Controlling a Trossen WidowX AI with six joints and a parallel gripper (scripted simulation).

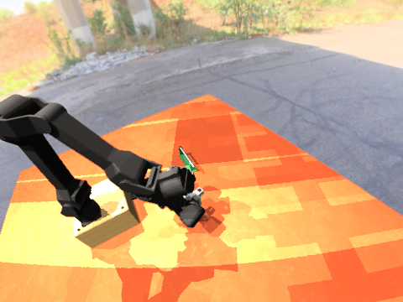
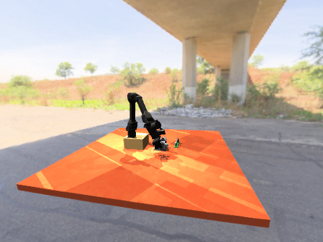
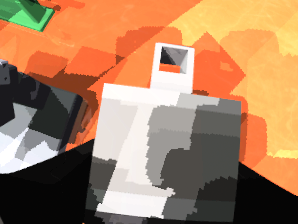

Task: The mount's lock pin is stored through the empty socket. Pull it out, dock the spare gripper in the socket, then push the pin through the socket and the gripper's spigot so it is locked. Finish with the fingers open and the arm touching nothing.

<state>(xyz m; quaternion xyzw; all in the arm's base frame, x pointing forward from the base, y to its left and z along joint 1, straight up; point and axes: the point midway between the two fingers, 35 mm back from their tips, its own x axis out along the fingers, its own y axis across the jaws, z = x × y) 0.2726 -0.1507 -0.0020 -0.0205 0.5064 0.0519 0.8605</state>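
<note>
Right now the mount is 1 cm behind my gripper tip, 13 cm to the left of it and 1 cm below it. Round my gripper tip: green slanted bar (12 cm ahead, 22 cm to the left, 4 cm below); spare gripper (2 cm above).
</note>
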